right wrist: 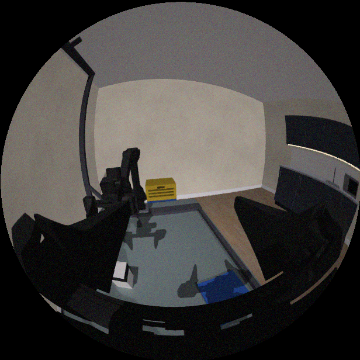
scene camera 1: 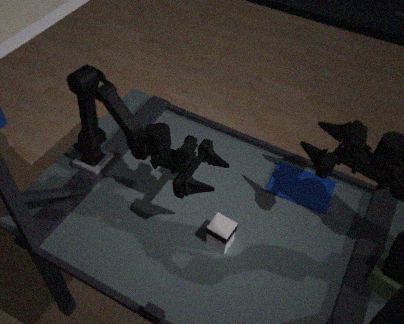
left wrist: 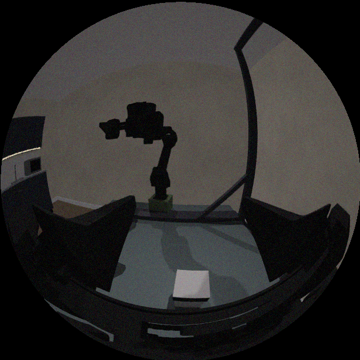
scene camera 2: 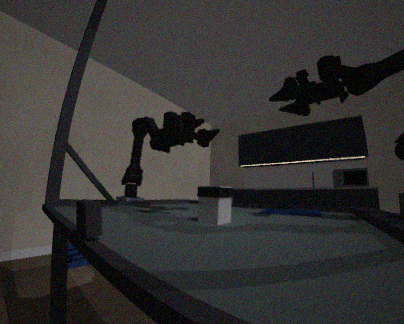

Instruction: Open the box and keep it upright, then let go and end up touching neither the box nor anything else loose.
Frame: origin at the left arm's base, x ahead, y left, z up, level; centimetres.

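Where they show: left gripper, fingertip midpoint: [scene camera 1: 222, 177] [scene camera 2: 212, 125]; right gripper, fingertip midpoint: [scene camera 1: 309, 132] [scene camera 2: 274, 105]; left arm's base at its link origin: [scene camera 1: 92, 157] [scene camera 2: 130, 197]; right arm's base at its link origin: [scene camera 1: 396, 271].
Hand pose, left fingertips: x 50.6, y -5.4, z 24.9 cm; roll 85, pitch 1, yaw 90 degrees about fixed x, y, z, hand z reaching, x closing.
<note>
Things, the pixels of their centre, and the offset from my left fingertips. Level surfaces: height alone.
- small white box at the middle of its body: [scene camera 2: 214, 204] [scene camera 1: 221, 234] dy -2.1, dx +2.6, dz -23.6 cm
- table at its surface level: dz -28.3 cm
- flat blue panel at the middle of its body: [scene camera 1: 301, 186] [scene camera 2: 290, 211] dy +31.0, dx +18.4, dz -27.9 cm
The small white box [scene camera 1: 221, 242] [scene camera 2: 214, 210] [left wrist: 192, 285] [right wrist: 124, 280] stands upright on the table [scene camera 1: 150, 260]. Its white top is closed, with a dark band just below it. My left gripper [scene camera 1: 221, 177] [scene camera 2: 210, 126] [left wrist: 191, 202] is open and empty, raised above the table, behind the box in scene camera 1 and apart from it. My right gripper [scene camera 1: 311, 133] [scene camera 2: 275, 104] [right wrist: 183, 204] is open and empty, high up at the right of scene camera 1, farther from the box. Part of the box is hidden behind a finger in the right wrist view.
A flat blue panel [scene camera 1: 300, 189] [scene camera 2: 292, 212] [right wrist: 222, 289] lies on the table near its far edge in scene camera 1, below the right gripper. Dark raised rails edge the table. A dark frame post [scene camera 2: 65, 115] rises at the left in scene camera 2.
</note>
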